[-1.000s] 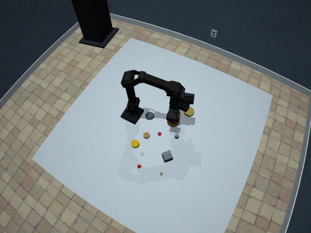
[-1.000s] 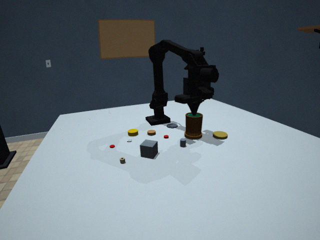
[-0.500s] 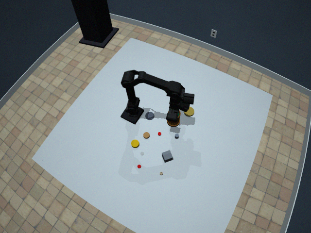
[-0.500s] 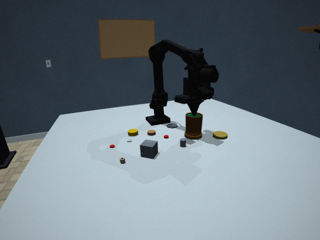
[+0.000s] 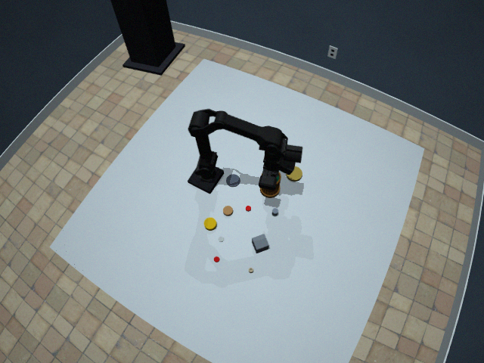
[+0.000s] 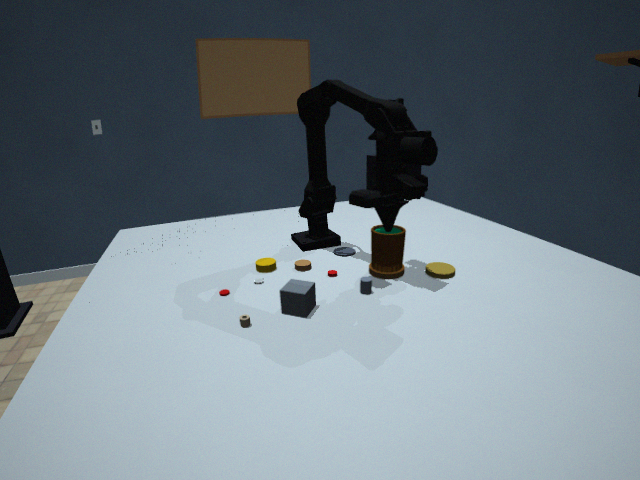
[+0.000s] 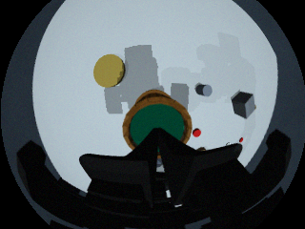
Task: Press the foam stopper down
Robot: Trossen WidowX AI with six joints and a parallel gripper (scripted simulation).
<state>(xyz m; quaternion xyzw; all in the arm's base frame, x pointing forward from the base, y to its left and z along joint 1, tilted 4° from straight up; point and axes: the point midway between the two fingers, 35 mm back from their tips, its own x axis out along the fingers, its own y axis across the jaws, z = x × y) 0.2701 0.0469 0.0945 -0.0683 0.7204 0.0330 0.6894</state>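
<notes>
Now: hand 50 mm above the green foam stopper. Round my hand: small grey cylinder 120 mm below, 100 mm to the right, 60 mm ahead; then red button 130 mm below, 120 mm to the right, 50 mm behind; then olive disc 120 mm below, 100 mm to the left, 70 mm ahead.
</notes>
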